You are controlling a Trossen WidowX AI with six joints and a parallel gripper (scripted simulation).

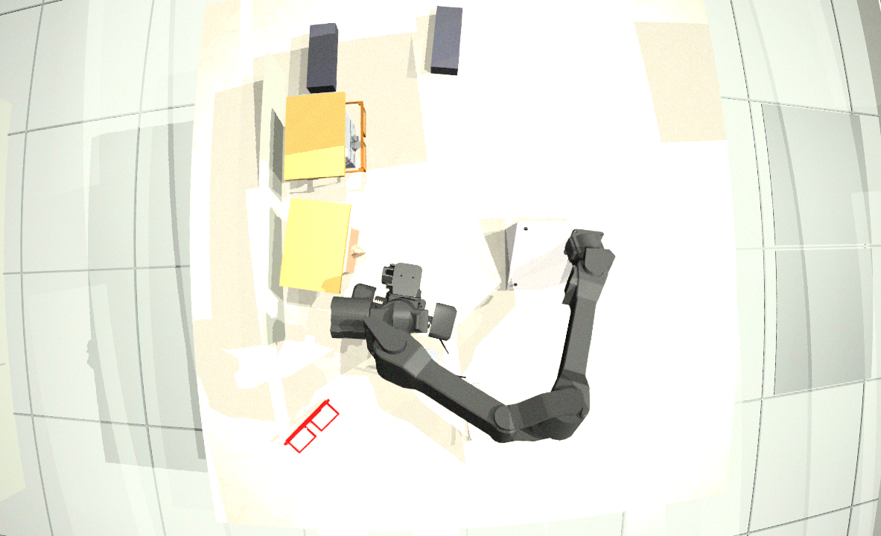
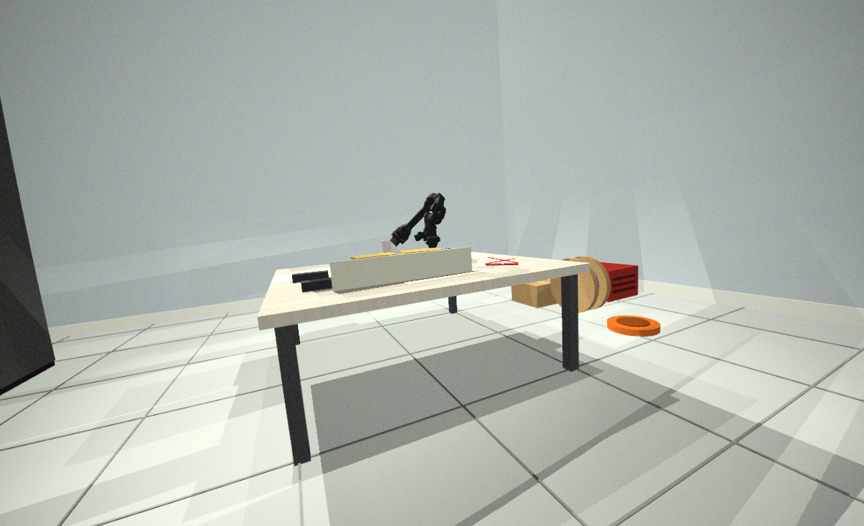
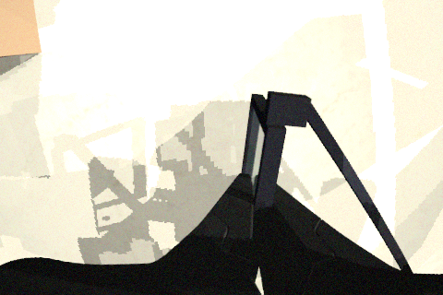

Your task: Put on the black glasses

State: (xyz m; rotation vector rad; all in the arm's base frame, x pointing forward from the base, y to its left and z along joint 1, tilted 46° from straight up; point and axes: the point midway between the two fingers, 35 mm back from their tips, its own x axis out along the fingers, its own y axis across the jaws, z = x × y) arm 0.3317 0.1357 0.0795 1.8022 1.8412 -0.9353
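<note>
Right now my gripper tip is 11 cm to the right of the small grey cylinder, 5 cm past it and 4 cm above it. Round my gripper tip: skin-coloured head 15 cm ahead, 11 cm to the right; glasses 8 cm to the left, 4 cm behind, 1 cm above; white back wall 30 cm ahead, 21 cm to the right, 1 cm below.
</note>
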